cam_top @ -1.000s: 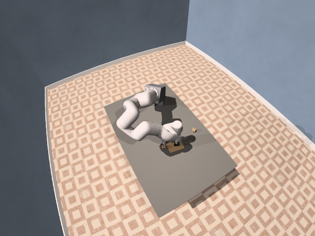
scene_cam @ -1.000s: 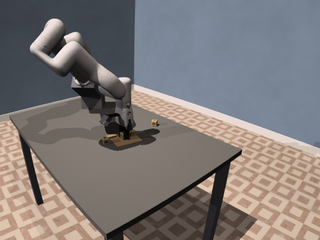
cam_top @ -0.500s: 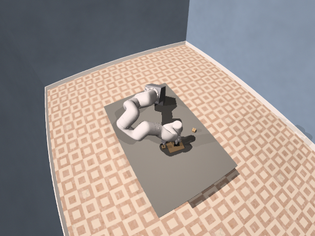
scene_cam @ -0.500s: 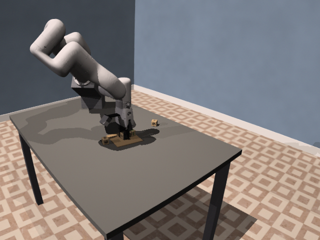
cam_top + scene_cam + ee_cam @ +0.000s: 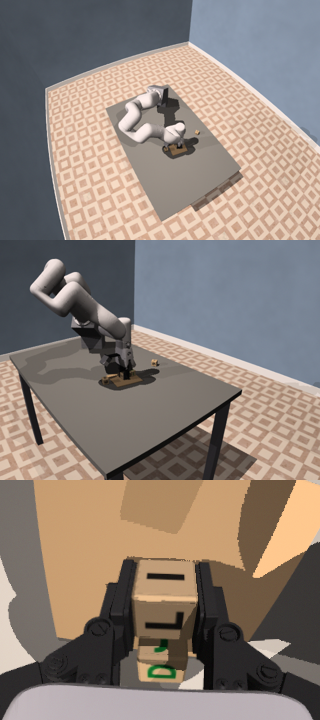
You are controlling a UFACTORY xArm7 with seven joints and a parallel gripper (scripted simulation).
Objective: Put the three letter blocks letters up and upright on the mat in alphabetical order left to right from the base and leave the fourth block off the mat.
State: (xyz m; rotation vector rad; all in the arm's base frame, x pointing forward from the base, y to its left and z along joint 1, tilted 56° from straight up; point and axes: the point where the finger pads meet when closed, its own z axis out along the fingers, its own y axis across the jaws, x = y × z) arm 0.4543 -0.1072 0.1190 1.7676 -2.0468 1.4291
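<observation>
The tan mat lies 2 cm below my hand.
</observation>
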